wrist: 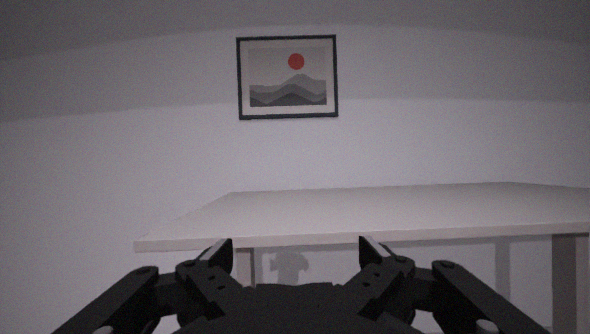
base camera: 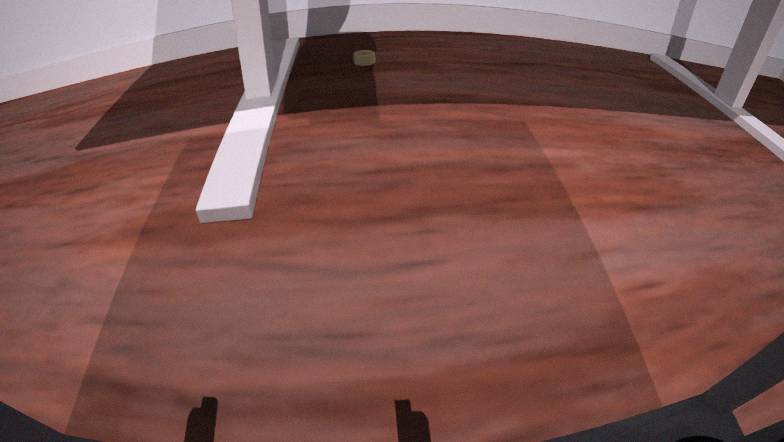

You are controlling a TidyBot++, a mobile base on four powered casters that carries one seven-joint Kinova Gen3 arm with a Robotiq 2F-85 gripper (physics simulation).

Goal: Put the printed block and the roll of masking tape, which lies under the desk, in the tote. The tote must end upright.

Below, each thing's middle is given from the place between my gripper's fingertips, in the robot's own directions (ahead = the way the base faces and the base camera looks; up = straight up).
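My gripper is 540 mm below the framed picture [wrist: 279, 77], and it is also 40 mm to the right of the picture and 1100 mm short of it.
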